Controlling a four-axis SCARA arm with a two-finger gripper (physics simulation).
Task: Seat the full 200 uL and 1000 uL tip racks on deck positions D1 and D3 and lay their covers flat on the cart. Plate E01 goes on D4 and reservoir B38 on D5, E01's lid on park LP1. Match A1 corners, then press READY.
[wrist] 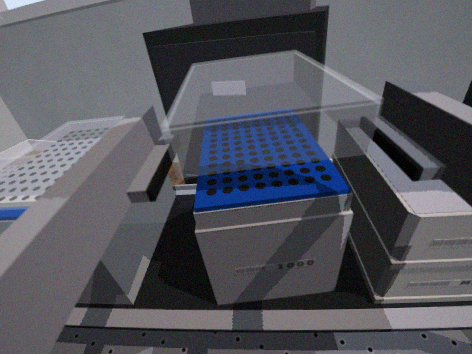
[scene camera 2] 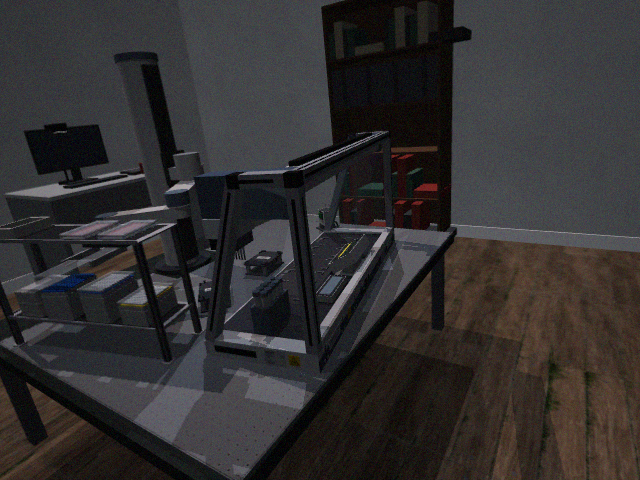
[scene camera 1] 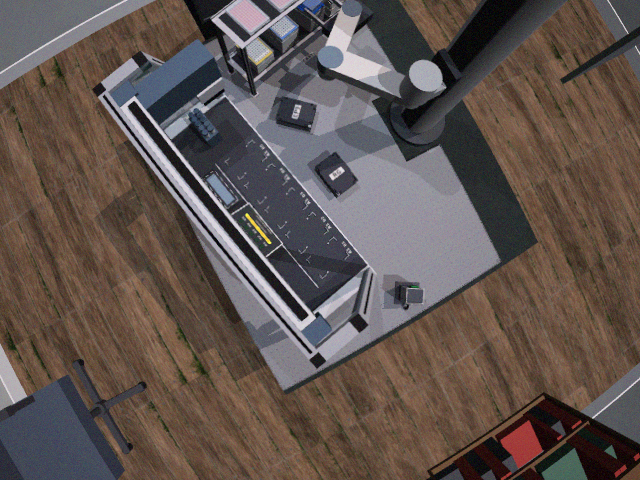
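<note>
In the wrist view my gripper is shut on a clear cover, which is raised above the blue-topped 1000 rack. The rack's holes look dark. It stands on the cart's lower shelf. Left of it is a blue-edged rack with white tips. A yellow-edged rack stands on the same shelf. Two pink plates lie on the cart's top. The deck has corner marks with small labels. Park LP1 stands beside it.
The cart has corner posts and a top shelf over the racks. Stacked pale boxes stand right of the 1000 rack. A second black stand, a tube block and a small device are on the table.
</note>
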